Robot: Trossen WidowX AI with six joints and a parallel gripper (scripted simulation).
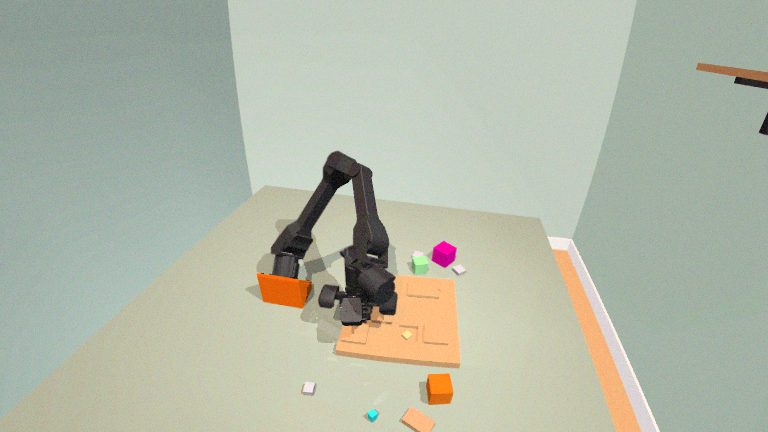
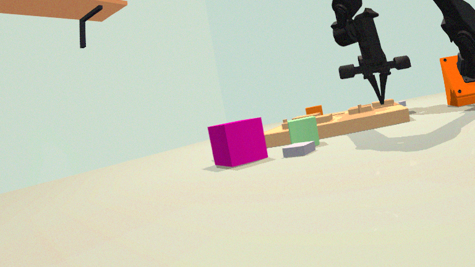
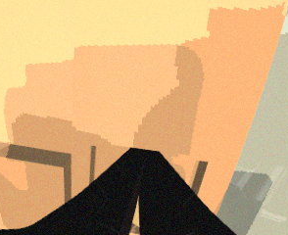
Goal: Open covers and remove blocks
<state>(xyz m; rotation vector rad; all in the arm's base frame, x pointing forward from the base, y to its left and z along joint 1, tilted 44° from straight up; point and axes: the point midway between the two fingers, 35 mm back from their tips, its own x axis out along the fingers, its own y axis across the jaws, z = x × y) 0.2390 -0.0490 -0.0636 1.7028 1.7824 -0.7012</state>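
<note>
Now: gripper tip 100 mm short of the tan puzzle board, 60 mm to the right of it and 10 mm above it. Also, from my gripper tip: tan piece (170 mm ahead, 230 mm to the right, 20 mm below); then cyan block (80 mm ahead, 230 mm to the right, 10 mm below); then orange cube (210 mm ahead, 150 mm to the right).
</note>
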